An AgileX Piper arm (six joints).
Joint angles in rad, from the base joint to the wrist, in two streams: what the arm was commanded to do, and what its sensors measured. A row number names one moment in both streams.
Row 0, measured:
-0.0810, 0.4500, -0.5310, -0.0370, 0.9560, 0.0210
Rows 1 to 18, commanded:
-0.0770, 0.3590, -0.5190, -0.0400, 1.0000, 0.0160
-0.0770, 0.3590, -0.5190, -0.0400, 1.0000, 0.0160
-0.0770, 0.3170, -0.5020, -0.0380, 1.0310, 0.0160
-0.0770, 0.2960, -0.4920, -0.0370, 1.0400, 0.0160
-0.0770, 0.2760, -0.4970, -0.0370, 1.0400, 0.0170
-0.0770, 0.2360, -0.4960, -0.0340, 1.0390, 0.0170
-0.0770, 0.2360, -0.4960, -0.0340, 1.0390, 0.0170
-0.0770, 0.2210, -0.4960, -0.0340, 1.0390, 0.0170
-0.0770, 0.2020, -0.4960, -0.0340, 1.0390, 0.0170
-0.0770, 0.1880, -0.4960, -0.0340, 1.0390, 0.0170
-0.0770, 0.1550, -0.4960, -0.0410, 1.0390, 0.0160
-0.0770, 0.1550, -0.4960, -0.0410, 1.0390, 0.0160
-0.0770, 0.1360, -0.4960, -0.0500, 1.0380, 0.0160
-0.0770, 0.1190, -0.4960, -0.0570, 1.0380, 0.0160
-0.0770, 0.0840, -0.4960, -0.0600, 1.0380, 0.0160
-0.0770, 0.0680, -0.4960, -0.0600, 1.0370, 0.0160
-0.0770, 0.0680, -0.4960, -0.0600, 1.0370, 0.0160
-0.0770, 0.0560, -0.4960, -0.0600, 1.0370, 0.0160
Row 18, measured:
-0.0810, 0.0980, -0.4990, -0.0480, 1.0400, 0.0210
